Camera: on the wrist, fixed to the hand. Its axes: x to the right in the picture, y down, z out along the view.
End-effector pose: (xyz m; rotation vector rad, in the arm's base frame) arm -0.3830 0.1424 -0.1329 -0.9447 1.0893 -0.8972
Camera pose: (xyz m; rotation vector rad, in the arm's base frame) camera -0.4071 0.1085 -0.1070 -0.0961 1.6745 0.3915
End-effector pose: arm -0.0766 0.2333 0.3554 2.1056 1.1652 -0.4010
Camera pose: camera -0.1001 0.2753 0.3464 2.1512 -0.3901 0.6034
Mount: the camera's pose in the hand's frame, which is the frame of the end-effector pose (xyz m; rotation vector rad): 0.0182 -0.0385 -0.0242 -0.2889 0.1862 1.4505
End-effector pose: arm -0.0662 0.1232 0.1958 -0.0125 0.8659 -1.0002
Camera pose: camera -0.1053 0.0967 0.1827 0.4141 0.8993 0.4880
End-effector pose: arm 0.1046 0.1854 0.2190 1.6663 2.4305 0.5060
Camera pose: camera 0.0566 0.1851 0.2290 -2.7965 -0.6486 -0.9969
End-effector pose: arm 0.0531 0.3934 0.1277 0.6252 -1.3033 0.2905
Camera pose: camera 0.0979 0.3739 0.1317 -0.6909 -1.3748 1.2621
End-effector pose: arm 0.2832 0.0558 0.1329 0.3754 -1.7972 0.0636
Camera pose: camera 0.3130 0.0212 0.1506 -1.1433 -1.5153 0.7985
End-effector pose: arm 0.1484 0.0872 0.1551 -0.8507 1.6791 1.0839
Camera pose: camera 0.1685 0.0494 0.1314 -0.2982 -2.1674 -2.1059
